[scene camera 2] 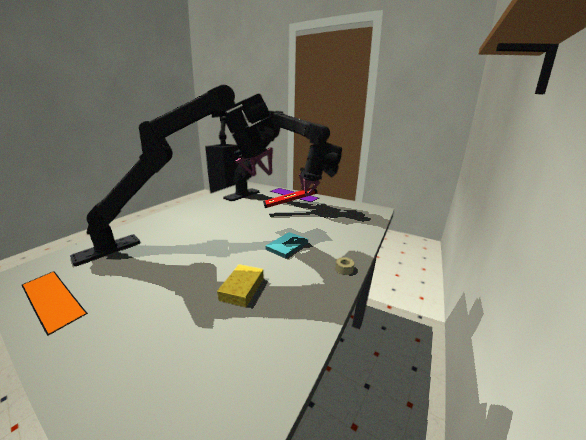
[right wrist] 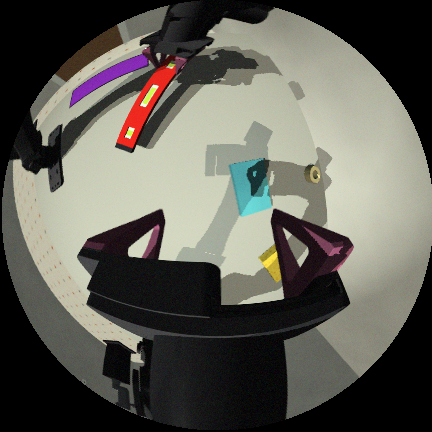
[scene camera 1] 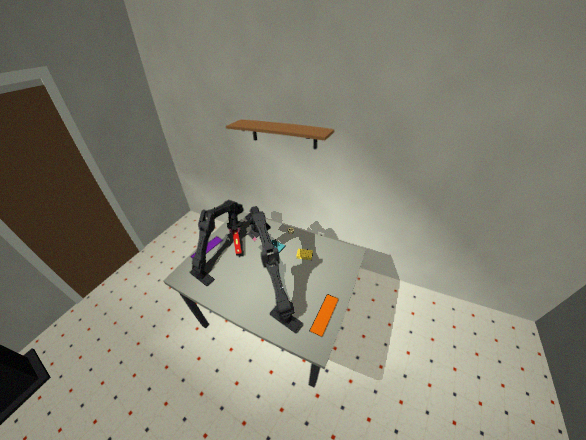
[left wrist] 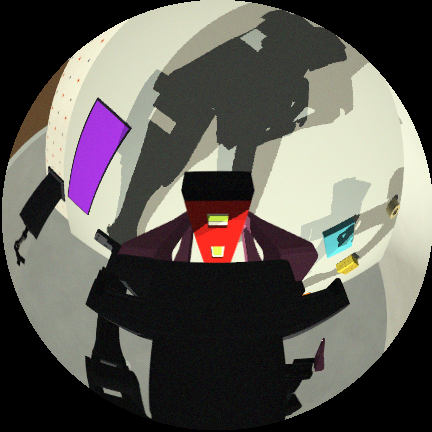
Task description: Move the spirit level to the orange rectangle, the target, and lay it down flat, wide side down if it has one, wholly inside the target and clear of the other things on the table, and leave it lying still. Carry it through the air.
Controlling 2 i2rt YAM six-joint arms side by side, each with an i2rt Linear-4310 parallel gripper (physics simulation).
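Seen in the pictures: left gripper, between the fingertips: (scene camera 2: 305, 194) (right wrist: 168, 70) (scene camera 1: 235, 235) (left wrist: 217, 214); right gripper, between the fingertips: (scene camera 2: 262, 175) (right wrist: 217, 214) (left wrist: 301, 340); left arm's base, origin of its link: (scene camera 2: 242, 195) (right wrist: 54, 156) (scene camera 1: 201, 276); right arm's base, origin of its link: (scene camera 2: 106, 250) (scene camera 1: 285, 319).
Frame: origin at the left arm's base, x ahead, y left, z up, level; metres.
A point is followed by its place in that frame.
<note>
The red spirit level (scene camera 1: 238, 248) {x 0.307, y -0.079, z 0.060 m} (scene camera 2: 285, 199) {x 0.342, y -0.058, z 0.067 m} (left wrist: 218, 235) {x 0.376, y 0.010, z 0.089 m} (right wrist: 140, 114) {x 0.321, y -0.064, z 0.067 m} has yellow-green vials and black ends. My left gripper (scene camera 2: 309, 190) {x 0.385, y 0.023, z 0.080 m} (right wrist: 168, 70) {x 0.385, y 0.023, z 0.080 m} is shut on it near one end and holds it above the table, apart from its shadow; its other end reaches out from the fingers. My right gripper (scene camera 2: 256, 167) {x 0.392, y -0.240, z 0.210 m} (right wrist: 217, 214) {x 0.392, y -0.240, z 0.210 m} is open and empty, in the air between the level and the cyan block. The orange target (scene camera 1: 324, 315) {x 0.223, y -0.839, z 0.001 m} (scene camera 2: 54, 302) {x 0.260, y -0.834, z 0.001 m} lies on the table beside the right arm's base, far from the level. The fingertips are hard to make out in scene camera 1.
A purple rectangle (scene camera 1: 214, 243) {x 0.271, y 0.174, z 0.001 m} (scene camera 2: 282, 191) {x 0.123, y 0.186, z 0.001 m} (left wrist: 95, 160) {x 0.248, y 0.170, z 0.001 m} (right wrist: 107, 77) {x 0.215, y 0.167, z 0.001 m} lies near the left arm. A cyan block (scene camera 2: 279, 246) {x 0.512, y -0.297, z 0.015 m} (left wrist: 332, 246) {x 0.493, y -0.263, z 0.015 m} (right wrist: 242, 192) {x 0.488, y -0.268, z 0.015 m}, a yellow sponge (scene camera 1: 305, 254) {x 0.549, y -0.505, z 0.030 m} (scene camera 2: 241, 285) {x 0.576, y -0.508, z 0.030 m} (left wrist: 347, 263) {x 0.549, y -0.437, z 0.024 m} and a tape ring (scene camera 2: 345, 271) {x 0.730, y -0.284, z 0.012 m} lie on the table. A shelf (scene camera 1: 280, 128) hangs on the wall.
</note>
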